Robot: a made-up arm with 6 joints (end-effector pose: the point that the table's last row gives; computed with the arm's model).
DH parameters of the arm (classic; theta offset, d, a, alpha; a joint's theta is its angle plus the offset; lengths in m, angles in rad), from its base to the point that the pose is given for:
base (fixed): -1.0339 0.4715 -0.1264 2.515
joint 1: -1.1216 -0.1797 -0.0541 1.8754
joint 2: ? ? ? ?
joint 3: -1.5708 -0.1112 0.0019 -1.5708
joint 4: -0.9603 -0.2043 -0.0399 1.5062
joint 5: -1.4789 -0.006 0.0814 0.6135
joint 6: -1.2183 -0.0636 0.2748 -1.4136
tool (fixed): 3.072 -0.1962 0 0
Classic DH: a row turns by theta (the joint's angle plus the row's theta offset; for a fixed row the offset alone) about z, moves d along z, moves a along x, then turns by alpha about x.
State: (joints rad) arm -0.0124 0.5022 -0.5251 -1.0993 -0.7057 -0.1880
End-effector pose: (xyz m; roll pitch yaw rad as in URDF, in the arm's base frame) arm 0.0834 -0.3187 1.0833 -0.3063 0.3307 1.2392
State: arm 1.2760 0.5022 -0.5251 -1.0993 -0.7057 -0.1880
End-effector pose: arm -0.3714 0.2661 1.1497 -1.0716 0.3479 -0.1203
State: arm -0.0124 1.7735 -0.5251 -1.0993 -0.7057 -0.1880
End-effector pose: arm 0.4349 -0.3126 0.6787 1.0712 0.4057 1.8251
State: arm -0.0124 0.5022 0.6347 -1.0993 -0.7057 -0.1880
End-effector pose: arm -0.0841 -0.3620 0.7800 0.3053 -0.4743 0.5753
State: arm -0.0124 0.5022 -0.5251 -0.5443 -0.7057 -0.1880
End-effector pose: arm -0.0721 -0.2727 1.1378 -0.6858 0.3602 0.6829
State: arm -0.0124 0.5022 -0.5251 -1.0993 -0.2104 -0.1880
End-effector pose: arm 0.0705 -0.3029 1.1812 -0.0246 0.7534 1.2857
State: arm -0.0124 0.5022 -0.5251 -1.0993 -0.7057 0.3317
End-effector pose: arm 0.0635 -0.3144 1.2549 -0.4135 0.8394 1.1155
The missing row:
joint 2: 1.0143 -0.2361 -0.2266 1.5708
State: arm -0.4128 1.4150 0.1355 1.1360 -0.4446 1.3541
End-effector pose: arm 0.7680 0.2880 0.9015 -2.4048 -0.1401 -2.6614
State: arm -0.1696 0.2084 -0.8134 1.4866 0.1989 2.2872
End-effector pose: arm -0.0257 0.0756 1.4163 -2.8840 0.8735 2.2210
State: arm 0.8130 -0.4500 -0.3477 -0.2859 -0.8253 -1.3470
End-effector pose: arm -0.3499 0.1551 0.9668 -2.4075 -0.2305 1.5270
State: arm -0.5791 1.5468 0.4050 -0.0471 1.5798 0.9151
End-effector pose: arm 0.6516 -0.2555 0.4134 -2.2532 -1.1730 1.7248
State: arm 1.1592 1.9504 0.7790 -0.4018 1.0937 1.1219
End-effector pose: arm -0.4162 -0.4640 0.8551 2.7744 -0.6549 1.0357
